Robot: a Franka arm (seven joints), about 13 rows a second.
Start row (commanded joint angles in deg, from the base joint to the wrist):
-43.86, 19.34, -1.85, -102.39, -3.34, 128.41, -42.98
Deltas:
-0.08, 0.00, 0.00, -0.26, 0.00, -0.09, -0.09
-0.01, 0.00, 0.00, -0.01, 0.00, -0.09, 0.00
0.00, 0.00, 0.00, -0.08, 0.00, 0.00, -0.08
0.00, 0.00, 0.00, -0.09, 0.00, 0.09, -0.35
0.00, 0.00, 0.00, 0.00, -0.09, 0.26, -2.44
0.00, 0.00, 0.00, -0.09, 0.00, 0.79, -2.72
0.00, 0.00, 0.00, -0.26, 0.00, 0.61, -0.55
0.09, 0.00, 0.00, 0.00, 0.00, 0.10, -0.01
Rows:
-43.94, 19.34, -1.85, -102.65, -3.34, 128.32, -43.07
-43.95, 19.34, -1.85, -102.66, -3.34, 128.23, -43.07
-43.95, 19.34, -1.85, -102.74, -3.34, 128.23, -43.15
-43.95, 19.34, -1.85, -102.83, -3.34, 128.32, -43.50
-43.95, 19.34, -1.85, -102.83, -3.43, 128.58, -45.94
-43.95, 19.34, -1.85, -102.92, -3.43, 129.37, -48.66
-43.95, 19.34, -1.85, -103.18, -3.43, 129.98, -49.21
-43.86, 19.34, -1.85, -103.18, -3.43, 130.08, -49.22

